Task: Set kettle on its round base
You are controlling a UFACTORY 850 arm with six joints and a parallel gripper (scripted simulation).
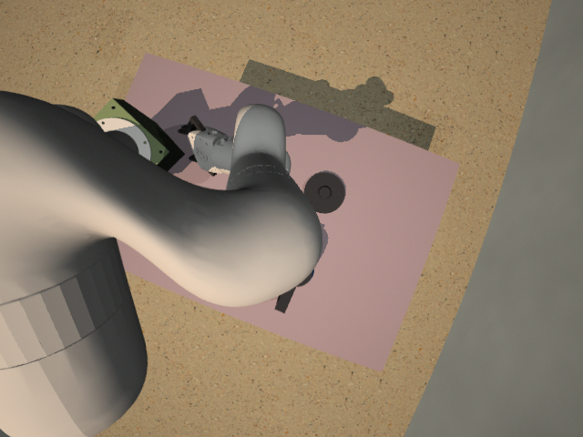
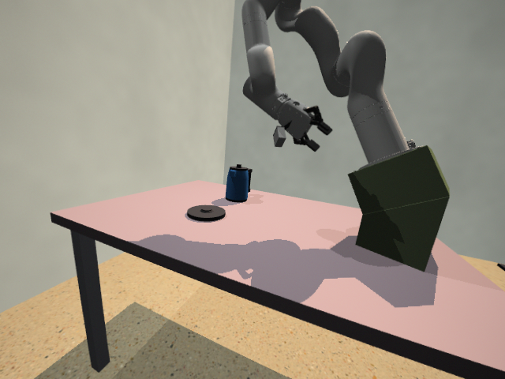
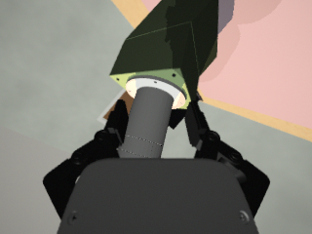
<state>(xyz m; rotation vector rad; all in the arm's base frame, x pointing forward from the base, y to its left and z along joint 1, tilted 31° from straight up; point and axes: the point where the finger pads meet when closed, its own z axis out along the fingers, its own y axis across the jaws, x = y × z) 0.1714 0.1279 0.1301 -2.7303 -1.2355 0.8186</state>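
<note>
My hand is 400 mm short of the blue kettle, 240 mm to the left of it and 240 mm above it. From my hand the other things lie so: round black base (380 mm ahead, 70 mm to the left, 320 mm below).
</note>
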